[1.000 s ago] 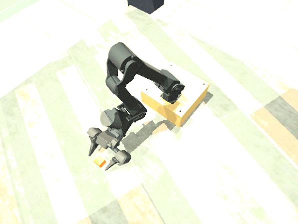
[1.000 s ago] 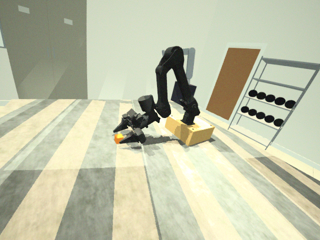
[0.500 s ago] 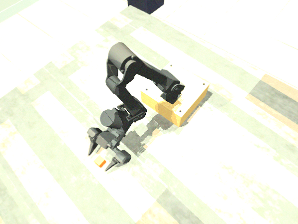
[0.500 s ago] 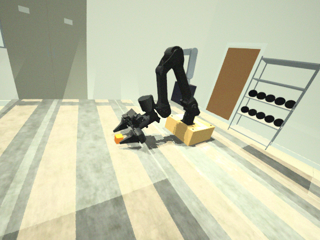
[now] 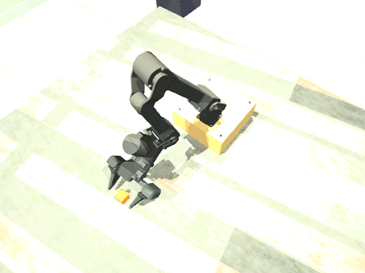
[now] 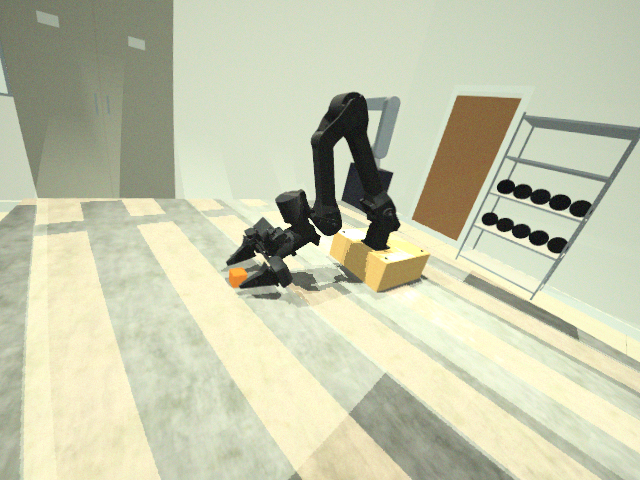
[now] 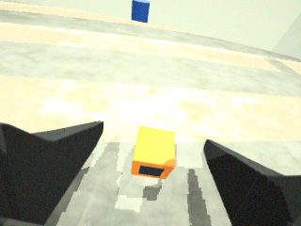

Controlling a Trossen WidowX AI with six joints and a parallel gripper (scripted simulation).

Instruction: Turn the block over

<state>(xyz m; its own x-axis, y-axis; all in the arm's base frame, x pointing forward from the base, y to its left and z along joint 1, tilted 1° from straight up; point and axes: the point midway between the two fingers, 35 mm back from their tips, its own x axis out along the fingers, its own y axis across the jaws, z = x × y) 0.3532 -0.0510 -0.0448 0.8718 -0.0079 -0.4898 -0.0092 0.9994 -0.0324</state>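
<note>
My gripper tip is now 2 cm past the orange block and 1 cm above it.
</note>
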